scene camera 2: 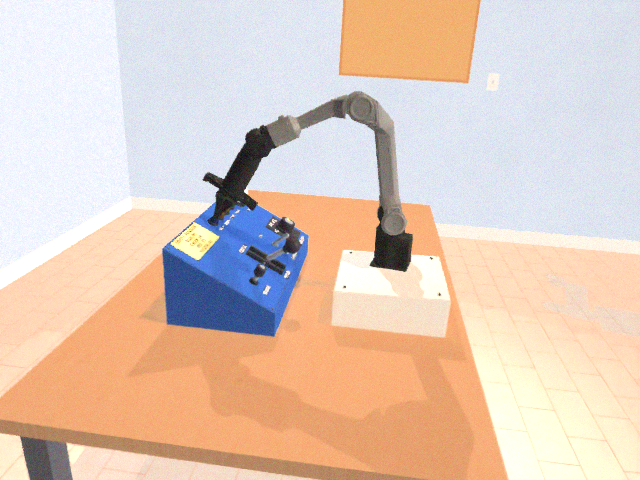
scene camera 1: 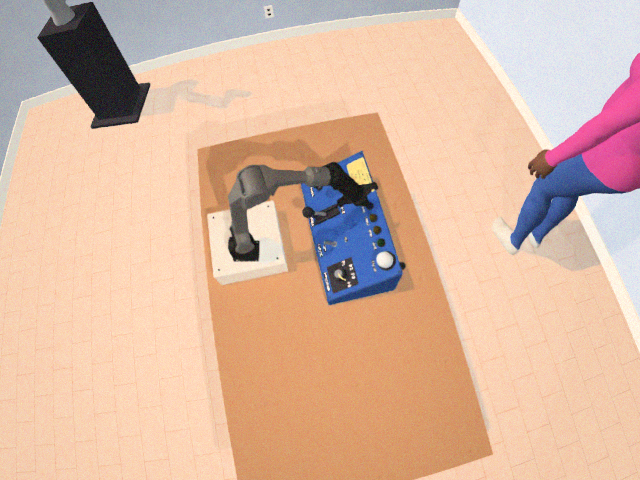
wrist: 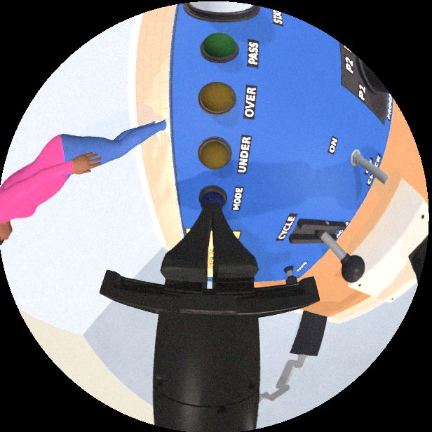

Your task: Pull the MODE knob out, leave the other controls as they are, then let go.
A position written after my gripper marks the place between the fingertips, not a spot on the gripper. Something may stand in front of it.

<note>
In view: my gripper (scene camera 2: 216, 217) and a cycle lever (wrist: 353, 266).
My gripper is seen too in the wrist view (wrist: 211, 210).
</note>
